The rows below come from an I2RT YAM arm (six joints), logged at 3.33 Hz.
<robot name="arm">
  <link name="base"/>
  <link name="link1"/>
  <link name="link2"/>
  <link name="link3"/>
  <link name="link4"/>
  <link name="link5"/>
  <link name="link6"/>
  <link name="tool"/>
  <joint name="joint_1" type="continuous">
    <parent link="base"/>
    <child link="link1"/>
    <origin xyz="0 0 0.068" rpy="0 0 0"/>
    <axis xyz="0 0 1"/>
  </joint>
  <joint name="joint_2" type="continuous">
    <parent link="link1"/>
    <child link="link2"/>
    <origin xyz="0.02 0.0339 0.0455" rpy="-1.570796 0 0"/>
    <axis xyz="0 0 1"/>
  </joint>
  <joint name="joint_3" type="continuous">
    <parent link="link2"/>
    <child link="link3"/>
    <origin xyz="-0.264 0 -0.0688" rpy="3.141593 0 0"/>
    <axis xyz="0 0 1"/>
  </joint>
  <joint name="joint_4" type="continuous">
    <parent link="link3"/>
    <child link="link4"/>
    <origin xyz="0.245 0.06 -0.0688" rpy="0 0 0"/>
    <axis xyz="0 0 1"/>
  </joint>
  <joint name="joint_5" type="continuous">
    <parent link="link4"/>
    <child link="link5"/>
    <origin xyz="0.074 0.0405 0.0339" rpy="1.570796 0 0"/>
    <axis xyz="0 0 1"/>
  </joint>
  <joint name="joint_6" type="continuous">
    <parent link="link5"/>
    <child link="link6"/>
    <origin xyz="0.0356 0 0.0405" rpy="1.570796 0 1.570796"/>
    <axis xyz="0 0 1"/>
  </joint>
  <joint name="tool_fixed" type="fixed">
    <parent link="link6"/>
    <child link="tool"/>
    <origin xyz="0 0 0" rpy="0 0 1.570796"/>
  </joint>
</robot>
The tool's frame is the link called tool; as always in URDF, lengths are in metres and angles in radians. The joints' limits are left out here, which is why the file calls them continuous.
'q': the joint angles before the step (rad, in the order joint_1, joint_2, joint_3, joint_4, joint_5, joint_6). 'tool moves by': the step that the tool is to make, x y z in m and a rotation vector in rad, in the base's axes. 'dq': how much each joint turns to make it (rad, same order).
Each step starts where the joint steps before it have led.
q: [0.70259 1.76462 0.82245 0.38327 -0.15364 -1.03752]
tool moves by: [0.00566 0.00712 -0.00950 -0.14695 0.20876 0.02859]
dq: [0.00146 0.05745 0.13351 -0.33026 -0.03543 0.00057]
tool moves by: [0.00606 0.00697 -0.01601 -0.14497 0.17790 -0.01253]
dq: [0.00427 0.09668 0.12737 -0.25702 0.00596 0.01676]
